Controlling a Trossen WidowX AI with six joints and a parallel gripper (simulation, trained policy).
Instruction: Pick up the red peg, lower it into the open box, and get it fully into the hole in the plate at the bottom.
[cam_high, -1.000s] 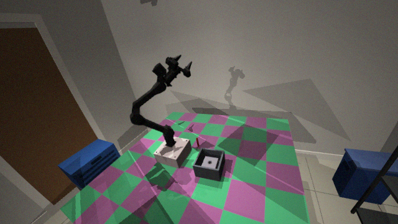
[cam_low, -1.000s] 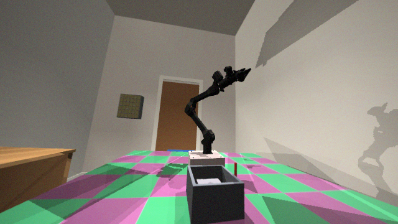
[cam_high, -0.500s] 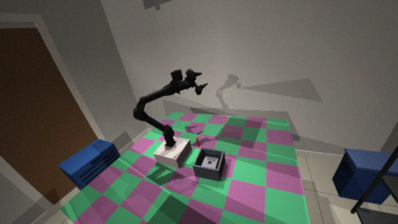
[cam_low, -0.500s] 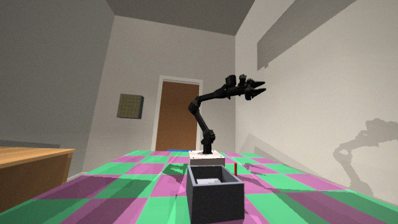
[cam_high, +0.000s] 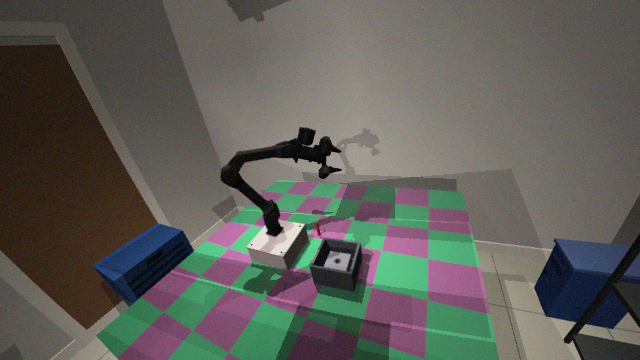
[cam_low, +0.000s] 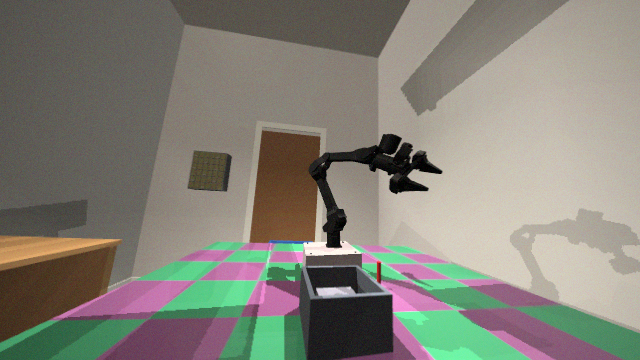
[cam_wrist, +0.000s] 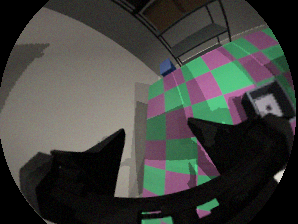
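My gripper tip is 31 cm above the red peg, 14 cm to the left of it and 11 cm past it. The rest, counted from my gripper tip: grey plate (31 cm below, 30 cm to the right, 8 cm ahead); dark box (33 cm below, 30 cm to the right, 8 cm ahead).
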